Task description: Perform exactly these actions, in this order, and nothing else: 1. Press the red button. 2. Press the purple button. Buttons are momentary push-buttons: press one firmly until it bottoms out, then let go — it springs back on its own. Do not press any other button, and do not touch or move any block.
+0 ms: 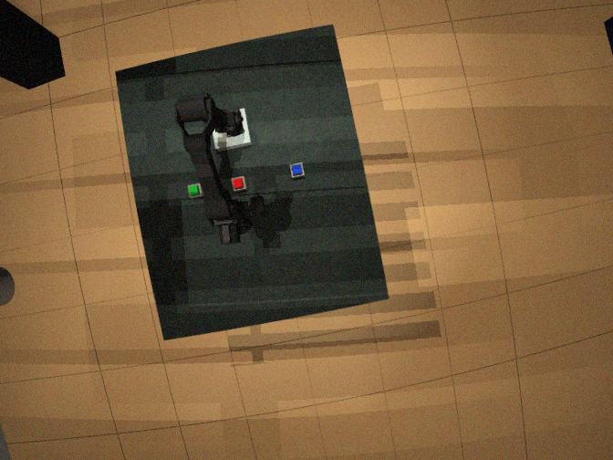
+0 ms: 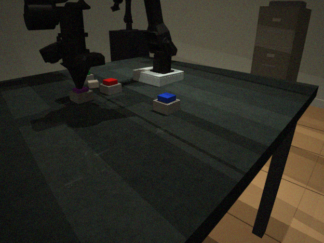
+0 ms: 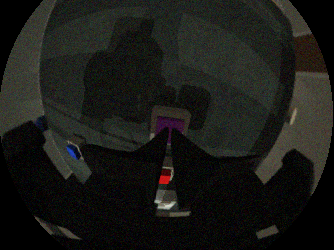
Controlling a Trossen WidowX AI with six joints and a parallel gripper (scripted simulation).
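Now: the purple button 10 mm below my gripper tip. Round my gripper tip: red button 100 mm behind, 10 mm to the left; then small pale block 100 mm behind, 80 mm to the right, 20 mm below; then green button 160 mm to the right, 120 mm behind.
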